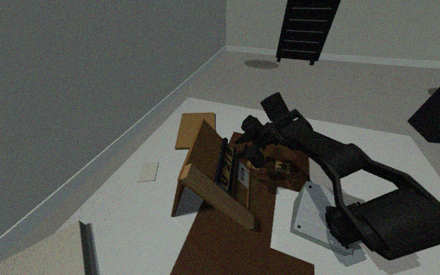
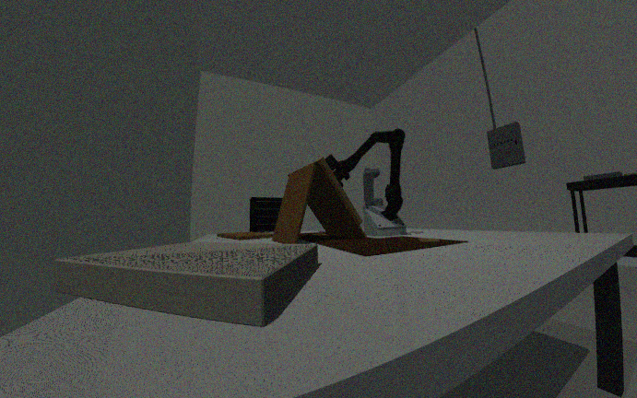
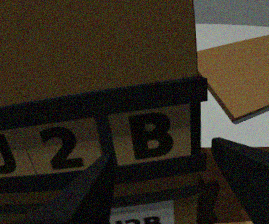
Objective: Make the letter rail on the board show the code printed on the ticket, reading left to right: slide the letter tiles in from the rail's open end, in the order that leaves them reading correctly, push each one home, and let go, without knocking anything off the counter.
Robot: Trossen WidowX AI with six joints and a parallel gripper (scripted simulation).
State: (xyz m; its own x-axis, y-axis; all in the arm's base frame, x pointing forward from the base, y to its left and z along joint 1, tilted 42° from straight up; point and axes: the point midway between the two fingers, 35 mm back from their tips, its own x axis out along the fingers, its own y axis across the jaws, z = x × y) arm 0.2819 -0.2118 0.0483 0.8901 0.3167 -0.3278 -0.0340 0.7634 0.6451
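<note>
Now: the white ticket 4 cm behind my gripper tip, 3 cm to the left of it and 9 cm below it. The rest, counted from my gripper tip: brown mat (14 cm behind, 10 cm to the left, 19 cm below); then flat tan panel (24 cm ahead, 29 cm to the right, 18 cm below).
</note>
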